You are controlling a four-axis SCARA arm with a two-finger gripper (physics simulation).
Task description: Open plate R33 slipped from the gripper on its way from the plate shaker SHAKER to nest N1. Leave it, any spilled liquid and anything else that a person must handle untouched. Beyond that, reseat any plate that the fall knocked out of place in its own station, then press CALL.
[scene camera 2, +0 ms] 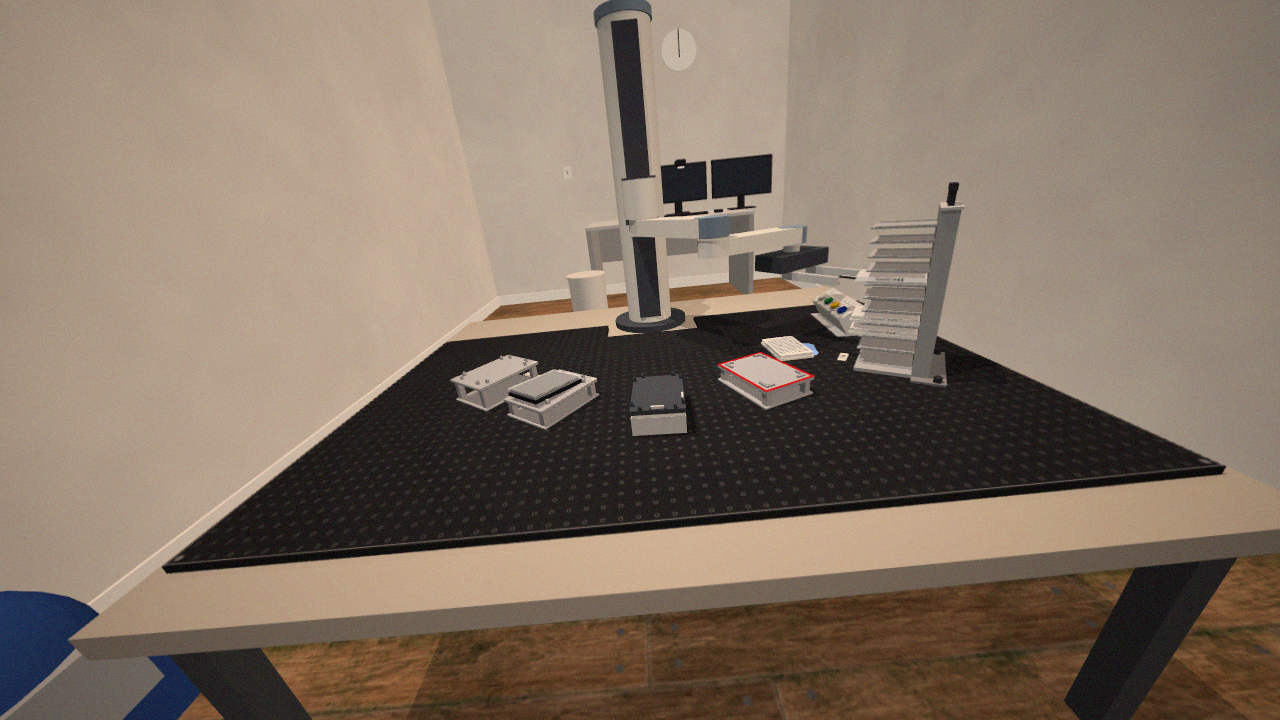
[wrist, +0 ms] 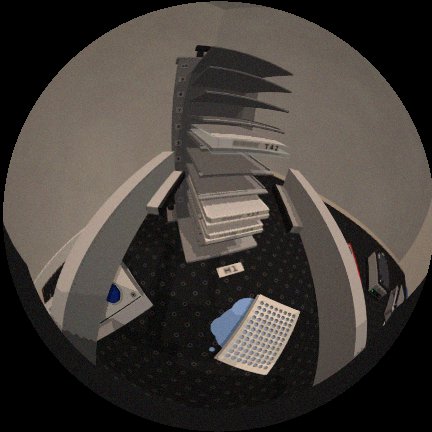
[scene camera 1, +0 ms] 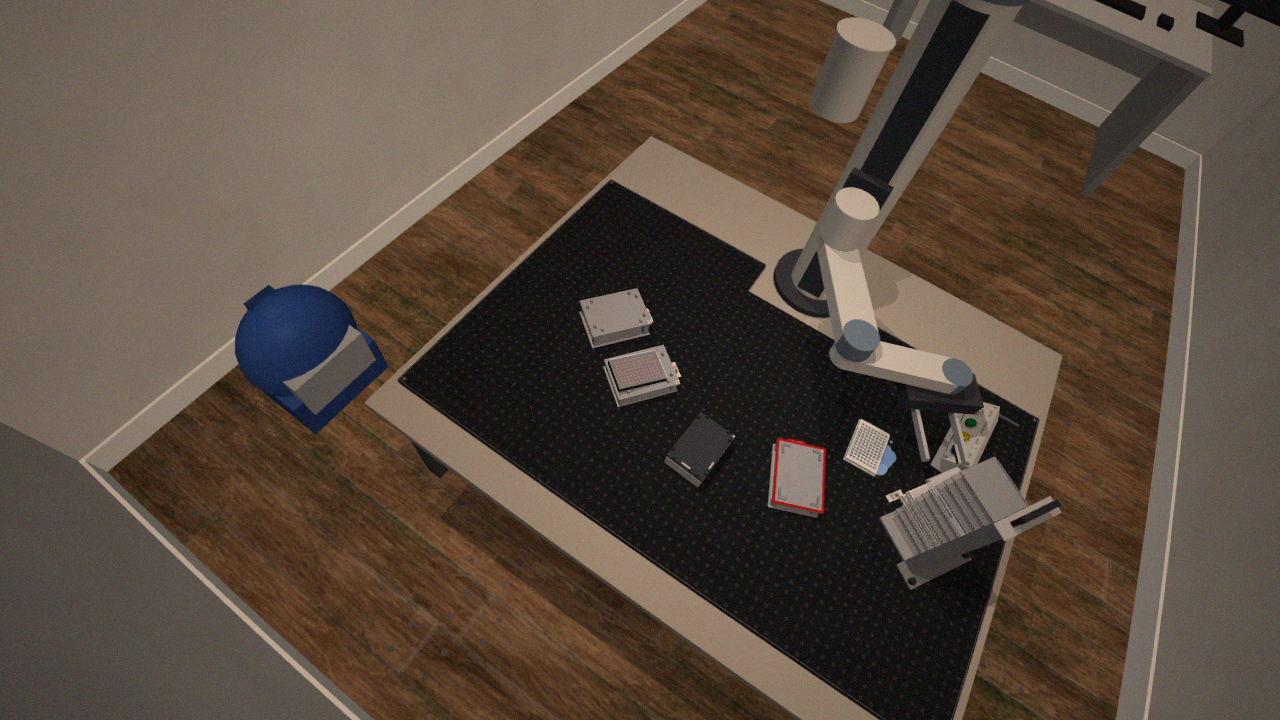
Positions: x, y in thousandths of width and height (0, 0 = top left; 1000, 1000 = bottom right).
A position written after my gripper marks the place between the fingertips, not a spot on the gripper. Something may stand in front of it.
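Note:
Scene camera 2 shows my gripper (scene camera 2: 664, 385), which carries nothing. The wrist view shows a dark shaker (wrist: 876, 652), a button panel (wrist: 291, 696) and, again, my gripper (wrist: 534, 390).

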